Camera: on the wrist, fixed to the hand. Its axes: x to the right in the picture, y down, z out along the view.
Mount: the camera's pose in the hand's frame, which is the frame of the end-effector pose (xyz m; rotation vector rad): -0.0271 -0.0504 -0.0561 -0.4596 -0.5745 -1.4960
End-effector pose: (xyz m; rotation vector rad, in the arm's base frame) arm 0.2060 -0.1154 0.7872 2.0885 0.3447 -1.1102
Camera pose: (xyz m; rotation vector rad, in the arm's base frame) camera 0.1969 -0.0377 0.8047 0.7777 1.7852 -2.0408
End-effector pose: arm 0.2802 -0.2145 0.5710 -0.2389 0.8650 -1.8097
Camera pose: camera 0.2242 -0.1571 0.5702 1.8316 -0.5894 2.2921
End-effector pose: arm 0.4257 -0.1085 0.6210 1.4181 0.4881 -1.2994
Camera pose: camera 0.3987 -0.0336 0.6121 0.0394 1.4378 -2.3831
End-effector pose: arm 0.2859 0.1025 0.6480 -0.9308 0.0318 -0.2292
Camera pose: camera 0.2432 0.0348 0.6527 -1.2950 -1.2220 -1.3592
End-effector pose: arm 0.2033 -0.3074 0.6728 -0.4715 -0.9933 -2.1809
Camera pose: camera 0.1839 -0.3147 0.5954 0.3739 0.7220 2.0249
